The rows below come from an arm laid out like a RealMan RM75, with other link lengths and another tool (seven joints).
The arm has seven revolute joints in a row. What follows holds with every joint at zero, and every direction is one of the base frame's.
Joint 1 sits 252.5 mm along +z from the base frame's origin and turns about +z.
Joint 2 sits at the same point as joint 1 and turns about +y.
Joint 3 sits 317.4 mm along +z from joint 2 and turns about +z.
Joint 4 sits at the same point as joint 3 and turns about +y.
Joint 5 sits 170.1 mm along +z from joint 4 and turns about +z.
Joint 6 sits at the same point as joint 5 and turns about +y.
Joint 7 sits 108 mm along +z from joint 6 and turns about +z.
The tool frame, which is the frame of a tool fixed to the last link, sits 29 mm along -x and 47 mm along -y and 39 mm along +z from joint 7; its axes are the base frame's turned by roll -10.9, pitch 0 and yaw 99.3 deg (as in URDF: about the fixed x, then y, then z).
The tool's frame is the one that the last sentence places.
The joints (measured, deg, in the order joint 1, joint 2, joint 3, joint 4, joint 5, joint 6, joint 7), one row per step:
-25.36, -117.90, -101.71, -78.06, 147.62, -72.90, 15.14
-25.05, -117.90, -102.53, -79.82, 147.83, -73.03, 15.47
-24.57, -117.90, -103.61, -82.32, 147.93, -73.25, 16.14
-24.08, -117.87, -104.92, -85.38, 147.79, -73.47, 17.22
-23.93, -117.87, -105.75, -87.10, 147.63, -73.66, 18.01
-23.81, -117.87, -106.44, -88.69, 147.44, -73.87, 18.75
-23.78, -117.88, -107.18, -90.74, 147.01, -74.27, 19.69
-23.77, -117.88, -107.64, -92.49, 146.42, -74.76, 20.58
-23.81, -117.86, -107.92, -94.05, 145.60, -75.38, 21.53
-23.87, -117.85, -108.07, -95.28, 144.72, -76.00, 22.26
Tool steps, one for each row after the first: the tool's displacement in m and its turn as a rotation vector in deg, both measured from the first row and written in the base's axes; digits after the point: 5 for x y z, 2 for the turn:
0.00259, 0.00203, 0.00606, 1.34, 0.05, -1.02
0.00643, 0.00434, 0.01441, 3.05, 0.12, -2.60
0.01211, 0.00751, 0.02494, 5.09, 0.20, -4.89
0.01607, 0.00970, 0.03108, 6.18, 0.28, -6.38
0.02002, 0.01152, 0.03655, 7.10, 0.38, -7.80
0.02639, 0.01392, 0.04270, 8.02, 0.42, -9.79
0.03251, 0.01552, 0.04701, 8.46, 0.39, -11.64
0.03888, 0.01675, 0.04992, 8.48, 0.25, -13.53
0.04456, 0.01741, 0.05135, 8.27, -0.04, -15.08

